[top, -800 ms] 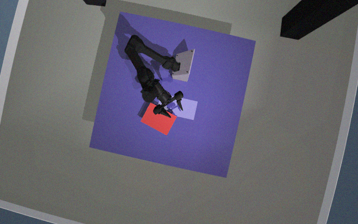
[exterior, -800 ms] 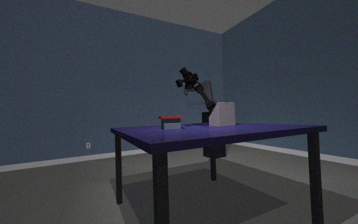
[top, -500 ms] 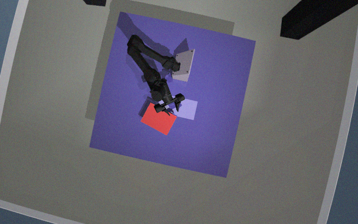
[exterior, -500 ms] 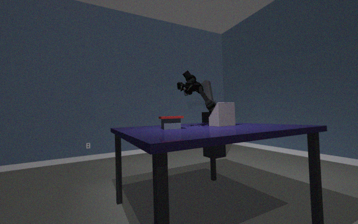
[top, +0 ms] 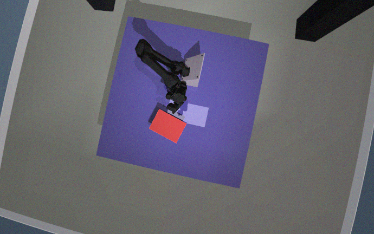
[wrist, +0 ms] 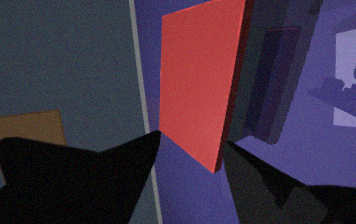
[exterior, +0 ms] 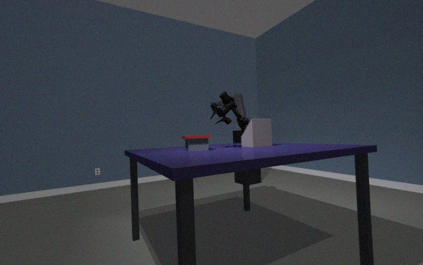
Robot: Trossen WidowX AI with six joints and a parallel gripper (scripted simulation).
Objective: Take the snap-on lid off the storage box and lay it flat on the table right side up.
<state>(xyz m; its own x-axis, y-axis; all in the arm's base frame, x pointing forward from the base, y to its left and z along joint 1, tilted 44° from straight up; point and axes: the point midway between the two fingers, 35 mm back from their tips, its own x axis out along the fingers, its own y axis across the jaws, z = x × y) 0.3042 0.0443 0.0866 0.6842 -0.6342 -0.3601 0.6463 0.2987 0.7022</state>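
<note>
The red lid lies 12 cm ahead of my gripper tip, 5 cm to the right of it and 10 cm below it. From my gripper tip the other things lie so: grey storage box: 12 cm ahead, 5 cm to the right, 15 cm below.
</note>
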